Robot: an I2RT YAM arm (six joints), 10 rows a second.
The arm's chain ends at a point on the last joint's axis. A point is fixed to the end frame.
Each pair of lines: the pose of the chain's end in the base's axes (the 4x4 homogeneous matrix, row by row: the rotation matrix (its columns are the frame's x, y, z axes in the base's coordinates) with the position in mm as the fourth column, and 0 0 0 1 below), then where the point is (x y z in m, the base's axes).
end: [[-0.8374 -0.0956 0.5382 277.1], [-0.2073 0.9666 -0.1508 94.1], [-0.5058 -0.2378 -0.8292 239.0], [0 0 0 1]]
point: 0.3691 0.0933 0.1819
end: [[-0.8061 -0.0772 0.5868 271.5], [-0.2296 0.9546 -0.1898 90.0], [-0.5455 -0.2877 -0.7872 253.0], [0 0 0 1]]
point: 0.3668 0.0864 0.2017
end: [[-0.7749 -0.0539 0.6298 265.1], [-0.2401 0.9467 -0.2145 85.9], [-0.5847 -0.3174 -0.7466 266.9], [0 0 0 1]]
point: 0.3632 0.0804 0.2213
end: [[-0.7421 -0.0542 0.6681 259.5], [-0.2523 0.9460 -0.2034 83.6], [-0.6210 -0.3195 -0.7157 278.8], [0 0 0 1]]
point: 0.3597 0.0798 0.2379
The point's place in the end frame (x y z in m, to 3 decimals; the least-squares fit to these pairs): -0.048 0.004 0.097
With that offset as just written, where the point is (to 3 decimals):
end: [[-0.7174 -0.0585 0.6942 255.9], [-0.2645 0.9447 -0.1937 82.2], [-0.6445 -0.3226 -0.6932 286.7], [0 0 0 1]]
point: 0.357 0.080 0.249
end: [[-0.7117 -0.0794 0.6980 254.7], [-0.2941 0.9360 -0.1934 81.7], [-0.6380 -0.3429 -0.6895 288.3], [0 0 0 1]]
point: 0.356 0.081 0.251
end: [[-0.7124 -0.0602 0.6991 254.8], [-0.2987 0.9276 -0.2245 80.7], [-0.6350 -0.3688 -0.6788 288.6], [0 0 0 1]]
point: 0.357 0.077 0.252
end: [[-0.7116 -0.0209 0.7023 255.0], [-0.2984 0.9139 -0.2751 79.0], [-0.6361 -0.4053 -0.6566 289.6], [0 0 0 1]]
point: 0.357 0.070 0.255
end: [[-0.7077 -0.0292 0.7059 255.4], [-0.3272 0.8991 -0.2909 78.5], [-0.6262 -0.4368 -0.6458 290.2], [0 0 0 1]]
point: 0.358 0.070 0.256
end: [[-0.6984 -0.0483 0.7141 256.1], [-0.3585 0.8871 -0.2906 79.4], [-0.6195 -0.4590 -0.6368 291.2], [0 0 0 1]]
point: 0.359 0.072 0.257
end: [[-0.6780 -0.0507 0.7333 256.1], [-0.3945 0.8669 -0.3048 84.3], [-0.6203 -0.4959 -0.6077 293.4], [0 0 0 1]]
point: 0.360 0.077 0.262
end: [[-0.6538 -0.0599 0.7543 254.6], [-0.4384 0.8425 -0.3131 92.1], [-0.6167 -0.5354 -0.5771 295.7], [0 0 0 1]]
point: 0.359 0.086 0.267
